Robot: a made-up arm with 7 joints. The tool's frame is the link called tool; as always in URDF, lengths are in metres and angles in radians.
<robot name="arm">
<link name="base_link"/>
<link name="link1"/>
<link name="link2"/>
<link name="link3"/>
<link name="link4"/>
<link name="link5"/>
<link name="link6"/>
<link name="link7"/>
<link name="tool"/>
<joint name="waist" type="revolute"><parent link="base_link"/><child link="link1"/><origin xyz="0.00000 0.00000 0.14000" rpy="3.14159 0.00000 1.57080"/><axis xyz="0 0 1"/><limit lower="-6.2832" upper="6.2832" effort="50" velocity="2.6"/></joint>
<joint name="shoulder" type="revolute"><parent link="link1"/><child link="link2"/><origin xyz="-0.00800 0.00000 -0.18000" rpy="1.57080 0.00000 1.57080"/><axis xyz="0 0 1"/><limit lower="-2.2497" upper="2.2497" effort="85" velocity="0.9"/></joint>
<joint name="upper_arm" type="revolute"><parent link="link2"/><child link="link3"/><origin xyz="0.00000 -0.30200 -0.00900" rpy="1.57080 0.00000 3.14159"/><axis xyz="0 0 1"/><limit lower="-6.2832" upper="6.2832" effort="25" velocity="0.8"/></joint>
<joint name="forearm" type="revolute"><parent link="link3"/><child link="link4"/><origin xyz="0.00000 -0.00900 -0.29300" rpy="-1.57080 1.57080 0.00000"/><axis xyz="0 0 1"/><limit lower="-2.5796" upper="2.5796" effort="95" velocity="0.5"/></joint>
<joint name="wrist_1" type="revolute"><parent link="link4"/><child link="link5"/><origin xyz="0.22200 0.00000 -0.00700" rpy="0.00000 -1.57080 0.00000"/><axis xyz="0 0 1"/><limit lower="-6.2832" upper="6.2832" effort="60" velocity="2.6"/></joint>
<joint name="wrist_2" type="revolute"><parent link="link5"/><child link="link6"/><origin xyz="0.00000 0.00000 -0.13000" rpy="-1.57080 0.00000 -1.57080"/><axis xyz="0 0 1"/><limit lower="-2.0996" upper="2.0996" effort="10" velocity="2.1"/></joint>
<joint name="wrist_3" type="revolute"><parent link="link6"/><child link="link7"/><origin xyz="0.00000 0.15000 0.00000" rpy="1.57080 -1.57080 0.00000"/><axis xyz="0 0 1"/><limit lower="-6.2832" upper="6.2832" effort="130" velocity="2.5"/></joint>
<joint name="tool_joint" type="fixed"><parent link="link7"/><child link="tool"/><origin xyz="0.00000 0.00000 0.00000" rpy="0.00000 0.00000 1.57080"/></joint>
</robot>
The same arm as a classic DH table. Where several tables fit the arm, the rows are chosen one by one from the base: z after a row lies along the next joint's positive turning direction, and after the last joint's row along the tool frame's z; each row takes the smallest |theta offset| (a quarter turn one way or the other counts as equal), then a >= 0, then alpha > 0; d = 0 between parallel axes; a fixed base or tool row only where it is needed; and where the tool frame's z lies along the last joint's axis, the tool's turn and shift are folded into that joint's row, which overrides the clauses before.
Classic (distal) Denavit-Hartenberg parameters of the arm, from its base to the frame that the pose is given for. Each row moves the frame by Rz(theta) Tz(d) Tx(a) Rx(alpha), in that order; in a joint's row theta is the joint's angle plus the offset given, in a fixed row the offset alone. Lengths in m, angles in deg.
base (fixed): a 0  alpha 180  d 0  theta0 0
waist: a 0  alpha 90  d -0.32  theta0 0
shoulder: a 0  alpha -90  d -0.017  theta0 0
upper_arm: a 0  alpha 90  d -0.595  theta0 0
forearm: a 0  alpha -90  d -0.016  theta0 0
wrist_1: a 0  alpha 90  d -0.352  theta0 0
wrist_2: a 0  alpha -90  d 0  theta0 0
wrist_3: a 0  alpha 0  d -0.15  theta0 0
Joint limits (deg, base to tool): -360..360 -128.9..128.9 -360..360 -147.8..147.8 -360..360 -120.3..120.3 -360..360

